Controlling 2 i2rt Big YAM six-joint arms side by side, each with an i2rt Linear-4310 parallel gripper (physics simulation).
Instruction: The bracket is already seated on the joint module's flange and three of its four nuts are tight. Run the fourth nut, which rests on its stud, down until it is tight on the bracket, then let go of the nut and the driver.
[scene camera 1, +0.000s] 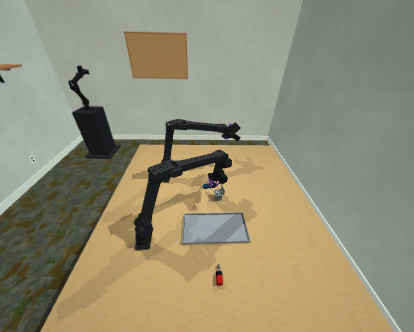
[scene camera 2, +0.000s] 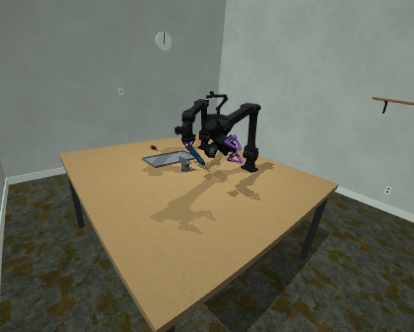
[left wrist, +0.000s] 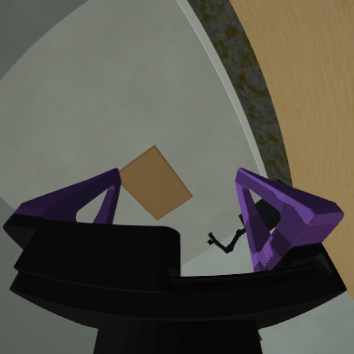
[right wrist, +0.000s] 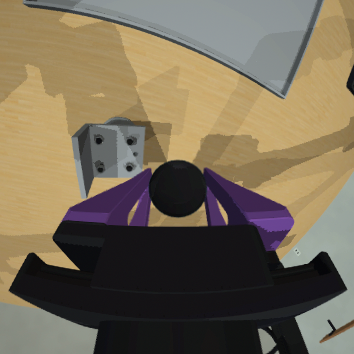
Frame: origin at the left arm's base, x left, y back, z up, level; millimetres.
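Where they show: left gripper, between the fingertips: (scene camera 2: 241, 156) (left wrist: 177, 174); right gripper, between the fingertips: (scene camera 1: 213, 186) (scene camera 2: 189, 148) (right wrist: 177, 174); left arm's base, origin of its link: (scene camera 2: 249, 169); right arm's base, origin of its link: (scene camera 1: 144, 240).
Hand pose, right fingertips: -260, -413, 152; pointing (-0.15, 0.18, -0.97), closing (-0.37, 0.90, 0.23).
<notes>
Each offset is from my right fingertips to the top centre of the thing, as dx, dy, dz. Level surfaces: height alone.
My right gripper (scene camera 1: 213, 183) (scene camera 2: 188, 145) (right wrist: 177, 174) is shut on the driver (scene camera 1: 206, 186) (scene camera 2: 197, 155) (right wrist: 178, 188), which has a blue handle with a black end cap and is held tilted above the table. The grey bracket (scene camera 1: 219, 191) (scene camera 2: 185, 162) (right wrist: 118, 152) sits on the joint module @[+34, -49, -77] (scene camera 1: 218, 198) (scene camera 2: 185, 168), beside the driver. Four dark nut or stud spots show on the bracket in the right wrist view; which nut is loose I cannot tell. My left gripper (scene camera 1: 233, 131) (scene camera 2: 234, 150) (left wrist: 177, 174) is open and empty, raised away from the bracket.
A grey tray (scene camera 1: 183, 228) (scene camera 2: 150, 162) (right wrist: 286, 94) lies on the wooden table @[dz -151] (scene camera 1: 280, 280) (scene camera 2: 150, 280) near the bracket. A red and black tool @[-522, -28, -117] (scene camera 1: 219, 276) (scene camera 2: 154, 148) lies beyond the tray. Another black arm stands on a pedestal (scene camera 1: 94, 131) off the table.
</notes>
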